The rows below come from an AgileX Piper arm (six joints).
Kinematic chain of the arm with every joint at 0, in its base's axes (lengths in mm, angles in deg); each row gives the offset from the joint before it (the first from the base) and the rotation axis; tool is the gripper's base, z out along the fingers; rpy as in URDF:
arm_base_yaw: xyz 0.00 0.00 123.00 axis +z
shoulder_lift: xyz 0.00 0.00 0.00 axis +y
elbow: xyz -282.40 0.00 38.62 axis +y
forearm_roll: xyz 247.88 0.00 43.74 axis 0.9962 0 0.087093
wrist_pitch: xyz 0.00 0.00 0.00 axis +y
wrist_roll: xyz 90.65 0.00 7.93 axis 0.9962 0 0.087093
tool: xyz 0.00 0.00 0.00 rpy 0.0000 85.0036 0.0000
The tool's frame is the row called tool.
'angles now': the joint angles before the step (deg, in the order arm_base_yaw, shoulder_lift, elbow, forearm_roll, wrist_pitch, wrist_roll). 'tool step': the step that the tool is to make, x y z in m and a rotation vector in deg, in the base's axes. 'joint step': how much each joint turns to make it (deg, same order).
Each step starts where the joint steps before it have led.
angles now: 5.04 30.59 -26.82 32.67 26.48 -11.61
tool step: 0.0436 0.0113 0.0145 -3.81 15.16 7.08
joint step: -0.01 16.13 -11.74 -2.26 13.10 -0.39
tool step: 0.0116 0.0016 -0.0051 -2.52 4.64 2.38
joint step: 0.00 4.25 -1.93 -1.51 3.29 -1.02
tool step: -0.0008 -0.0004 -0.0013 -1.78 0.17 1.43
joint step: 0.02 0.06 -0.02 -0.87 0.84 -1.39
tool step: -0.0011 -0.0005 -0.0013 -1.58 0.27 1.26
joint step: -0.02 -0.01 0.02 -0.83 0.87 -1.16
